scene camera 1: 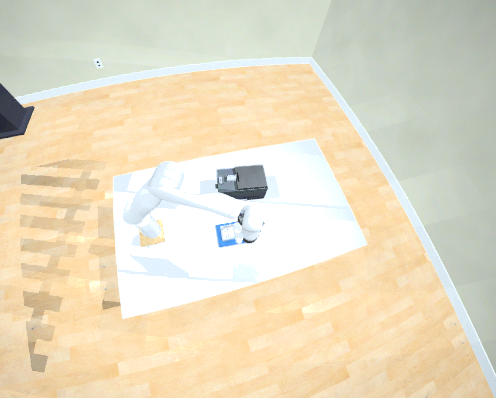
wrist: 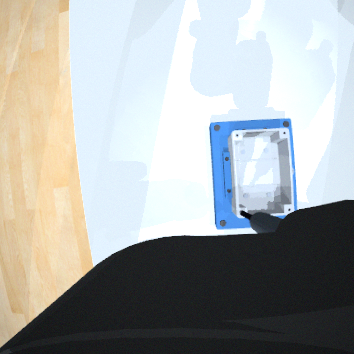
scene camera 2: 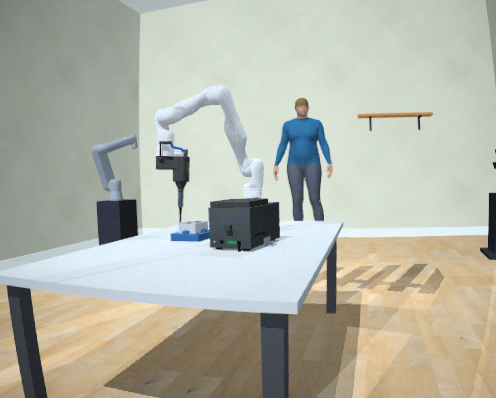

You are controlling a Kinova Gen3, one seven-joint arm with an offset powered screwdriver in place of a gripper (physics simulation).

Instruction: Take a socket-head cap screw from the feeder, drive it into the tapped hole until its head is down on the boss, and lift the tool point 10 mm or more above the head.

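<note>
My screwdriver (scene camera 2: 180,221) (wrist: 243,214) points straight down. In the wrist view its thin dark tip overlaps the lower-left corner boss of the light grey open box (scene camera 1: 227,232) (scene camera 2: 193,228) (wrist: 233,172). In scene camera 2 the tip is level with or slightly above the box's top; contact cannot be told. The tip hides the hole at that corner. The other three corner bosses show small dark holes. The box sits on a blue fixture plate (scene camera 1: 220,242) (scene camera 2: 190,237) (wrist: 218,180). The black feeder (scene camera 1: 251,177) (scene camera 2: 230,225) stands apart from the plate. Whether a screw is on the bit cannot be told.
The white table (scene camera 1: 310,200) (scene camera 2: 165,280) carries the arm's base on a wooden plate (scene camera 1: 145,240), the fixture and the feeder. A person (scene camera 2: 302,145) stands behind the table. Another grey arm (scene camera 2: 104,165) stands on a dark pedestal (scene camera 2: 116,220) at the left.
</note>
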